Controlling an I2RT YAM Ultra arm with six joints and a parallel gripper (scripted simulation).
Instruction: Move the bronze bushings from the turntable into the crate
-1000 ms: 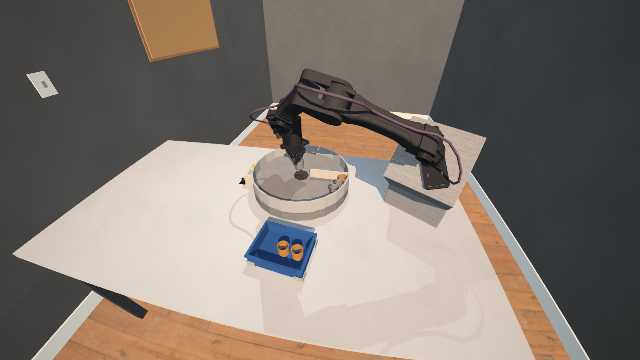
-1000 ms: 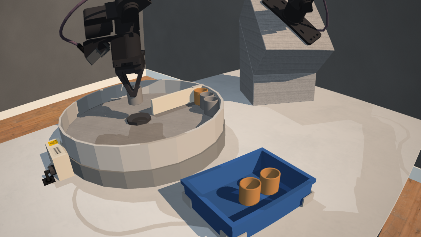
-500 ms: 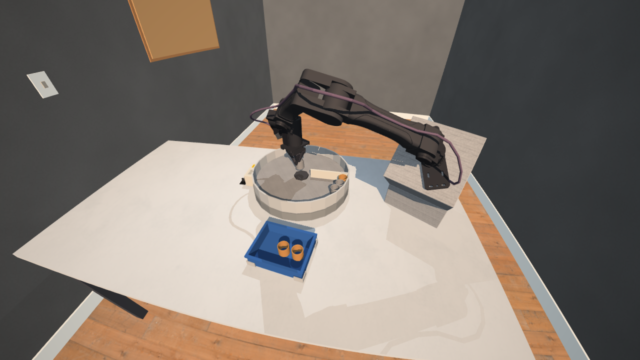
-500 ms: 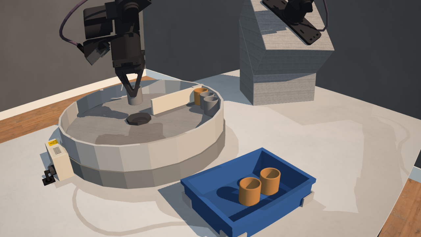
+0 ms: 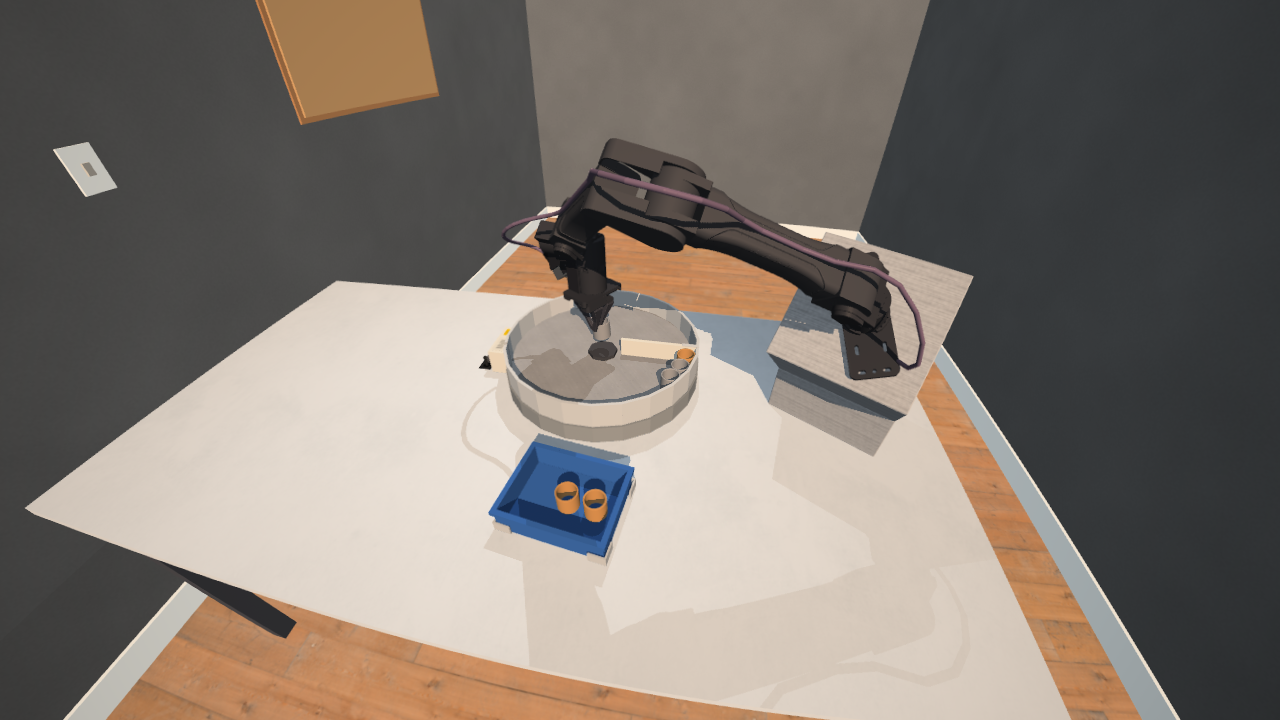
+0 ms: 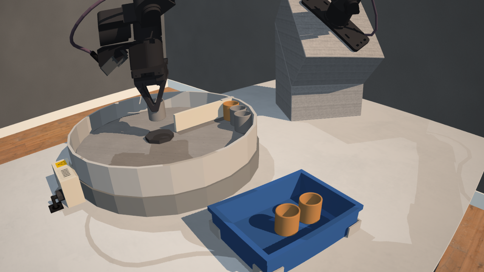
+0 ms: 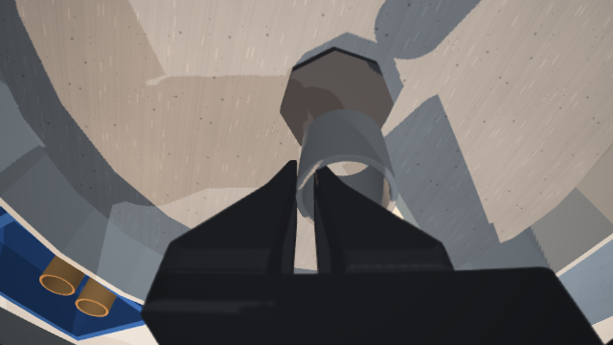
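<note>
Right now my hand is 1 cm past the round turntable, 2 cm to the left of it and 8 cm above it. From my hand the other things lie so: blue crate: 7 cm behind, 33 cm to the left, 11 cm below.
</note>
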